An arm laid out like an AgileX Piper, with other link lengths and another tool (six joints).
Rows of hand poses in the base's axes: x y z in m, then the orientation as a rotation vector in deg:
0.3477, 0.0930, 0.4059, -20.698, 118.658, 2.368
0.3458, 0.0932, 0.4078, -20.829, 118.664, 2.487
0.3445, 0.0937, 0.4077, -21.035, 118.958, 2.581
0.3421, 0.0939, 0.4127, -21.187, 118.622, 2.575
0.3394, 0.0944, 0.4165, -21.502, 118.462, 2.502
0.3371, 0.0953, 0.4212, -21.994, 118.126, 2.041
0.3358, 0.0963, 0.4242, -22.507, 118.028, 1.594
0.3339, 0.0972, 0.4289, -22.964, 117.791, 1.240
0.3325, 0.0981, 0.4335, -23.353, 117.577, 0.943
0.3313, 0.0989, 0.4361, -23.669, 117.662, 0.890
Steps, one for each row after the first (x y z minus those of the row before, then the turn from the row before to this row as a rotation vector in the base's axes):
-0.0019, 0.0002, 0.0019, 0.027, 0.033, 0.141
-0.0013, 0.0005, -0.0001, -0.056, 0.319, 0.151
-0.0024, 0.0002, 0.0050, -0.030, -0.317, 0.143
-0.0027, 0.0005, 0.0038, -0.167, -0.140, 0.211
-0.0023, 0.0009, 0.0047, -0.496, -0.349, 0.198
-0.0013, 0.0010, 0.0030, -0.524, -0.110, 0.190
-0.0019, 0.0009, 0.0047, -0.419, -0.236, 0.206
-0.0014, 0.0009, 0.0046, -0.353, -0.211, 0.179
-0.0012, 0.0008, 0.0026, -0.185, 0.109, 0.189

